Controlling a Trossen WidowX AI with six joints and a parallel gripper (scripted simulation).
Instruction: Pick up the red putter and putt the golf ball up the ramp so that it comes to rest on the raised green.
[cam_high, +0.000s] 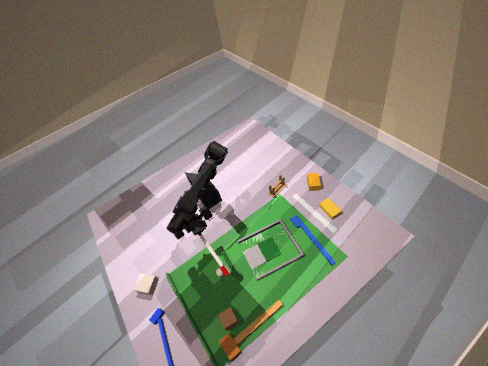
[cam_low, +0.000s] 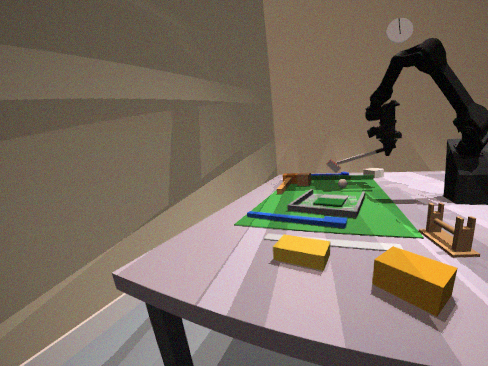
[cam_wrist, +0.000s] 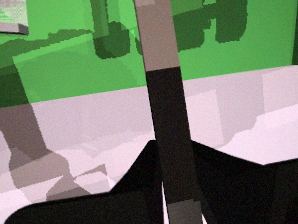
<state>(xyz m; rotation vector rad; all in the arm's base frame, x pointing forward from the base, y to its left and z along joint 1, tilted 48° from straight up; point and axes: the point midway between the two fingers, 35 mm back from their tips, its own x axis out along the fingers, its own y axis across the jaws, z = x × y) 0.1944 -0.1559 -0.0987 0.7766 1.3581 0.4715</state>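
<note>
Right now my gripper tip is 120 mm short of the red putter and 10 mm to the left of it. Round my gripper tip: white golf ball: 180 mm ahead, 40 mm to the right, 120 mm below; tan block: 360 mm ahead, 150 mm to the right, 110 mm below; white block: 40 mm behind, 340 mm to the right, 120 mm below.
</note>
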